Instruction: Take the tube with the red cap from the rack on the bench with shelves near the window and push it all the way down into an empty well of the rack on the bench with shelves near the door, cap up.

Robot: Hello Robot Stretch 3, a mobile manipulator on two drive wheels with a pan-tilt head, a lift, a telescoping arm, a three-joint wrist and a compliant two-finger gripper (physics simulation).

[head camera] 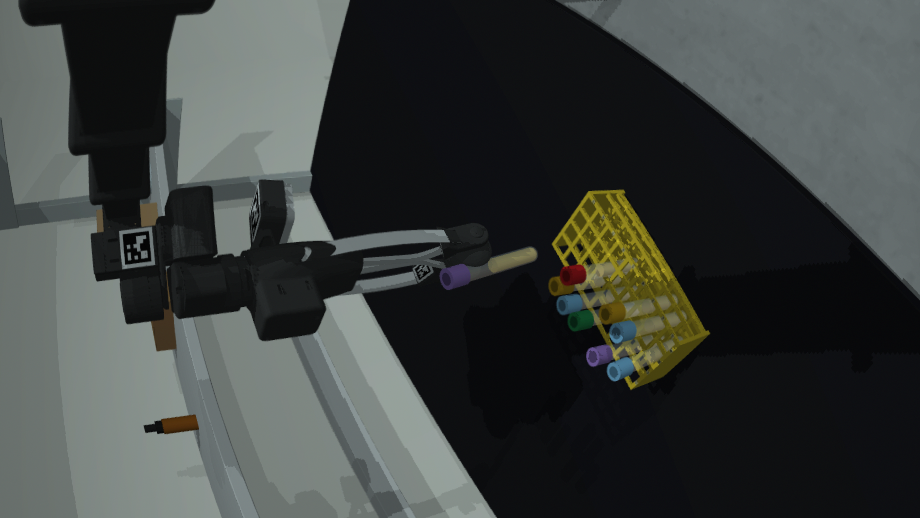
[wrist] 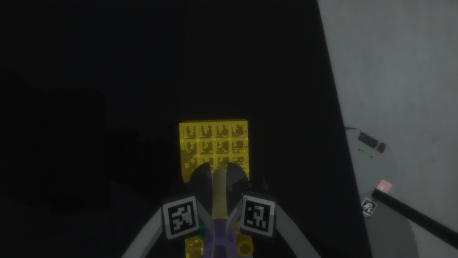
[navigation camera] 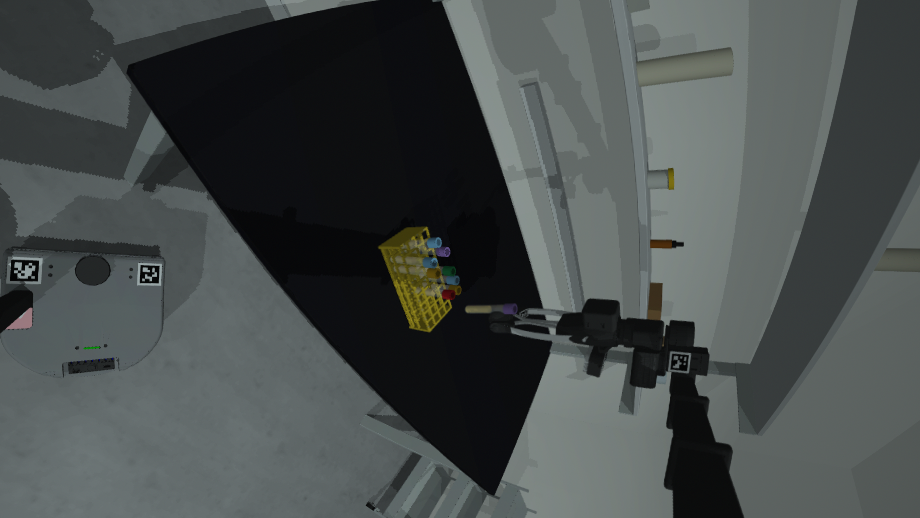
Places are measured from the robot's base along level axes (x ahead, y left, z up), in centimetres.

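Pixels of known places: gripper, fingertip midpoint: (head camera: 483, 251) (navigation camera: 492, 316); robot's base at its link origin: (navigation camera: 93, 268).
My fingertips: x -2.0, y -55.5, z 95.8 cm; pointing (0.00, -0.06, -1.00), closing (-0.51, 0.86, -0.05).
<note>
Ahead of a thing's pixels: the offset from my fingertips to its top centre. "spot": to the spot under its first point. Level surfaces: height alone.
The red-capped tube @(spot: dx +3.3, dy +3.1, dz -7.7 cm) (head camera: 572, 274) (navigation camera: 448, 294) stands cap up in a yellow rack @(spot: dx +14.3, dy +7.4, dz -17.6 cm) (head camera: 675, 360) (navigation camera: 405, 237) (wrist: 214, 123), among several tubes with blue, purple, green and orange caps. My gripper (head camera: 479, 258) (navigation camera: 499, 317) (wrist: 218, 182) is shut on a different tube, a purple-capped tube @(dx +1.4, dy +0.9, dz +5.3 cm) (head camera: 455, 276) (navigation camera: 482, 309) (wrist: 219, 200). It holds this tube cap up, above the rack and apart from it, near the end with bare wells. The red-capped tube cannot be made out in the wrist view, where the fingers and held tube cover part of the rack. A second rack does not show.
The rack stands on a black bench top @(dz -19.6 cm) (head camera: 772, 444) (navigation camera: 289, 128) (wrist: 100, 40). Above the bench, a shelf bears an orange pen-like thing @(spot: dx +18.0, dy -42.7, dz +29.4 cm) (head camera: 178, 424) (navigation camera: 661, 243), a yellow-lidded jar @(spot: dx +31.2, dy -24.4, dz +28.9 cm) (navigation camera: 659, 178), a beige cylinder @(spot: dx +48.8, dy -8.9, dz +35.9 cm) (navigation camera: 688, 66) and a brown block @(spot: dx +3.0, dy -52.7, dz +27.8 cm) (navigation camera: 654, 297). My base (navigation camera: 122, 334) stands beyond the bench's front edge.
</note>
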